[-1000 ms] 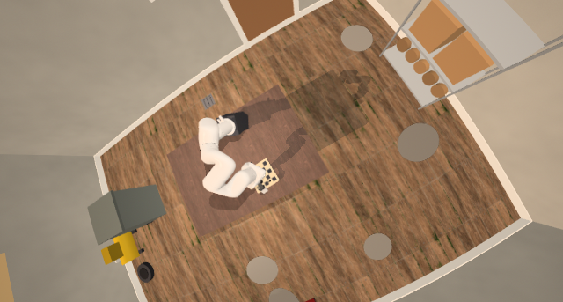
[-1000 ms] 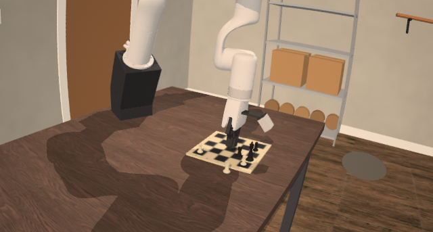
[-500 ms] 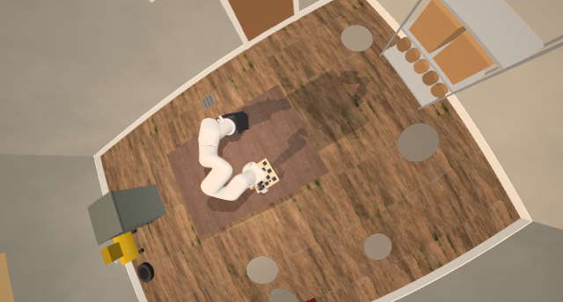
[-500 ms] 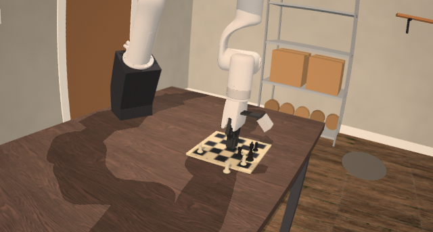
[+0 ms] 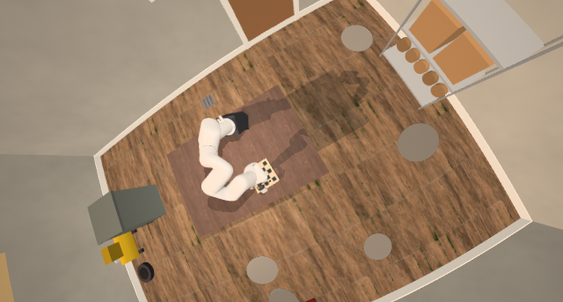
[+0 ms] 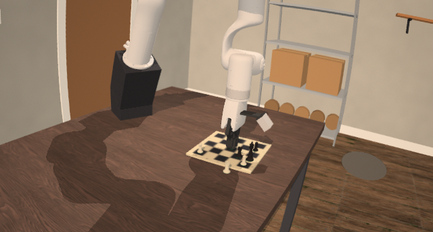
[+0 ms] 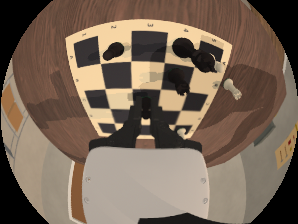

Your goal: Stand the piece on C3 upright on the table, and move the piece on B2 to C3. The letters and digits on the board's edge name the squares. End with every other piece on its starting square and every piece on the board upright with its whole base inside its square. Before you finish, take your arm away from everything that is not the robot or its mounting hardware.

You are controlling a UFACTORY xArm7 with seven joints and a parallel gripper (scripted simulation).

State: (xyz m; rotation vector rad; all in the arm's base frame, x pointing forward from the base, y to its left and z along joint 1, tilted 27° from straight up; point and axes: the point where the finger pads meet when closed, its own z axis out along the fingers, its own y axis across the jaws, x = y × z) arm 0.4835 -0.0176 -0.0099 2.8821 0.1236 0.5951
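The chessboard lies 30 mm below my hand.
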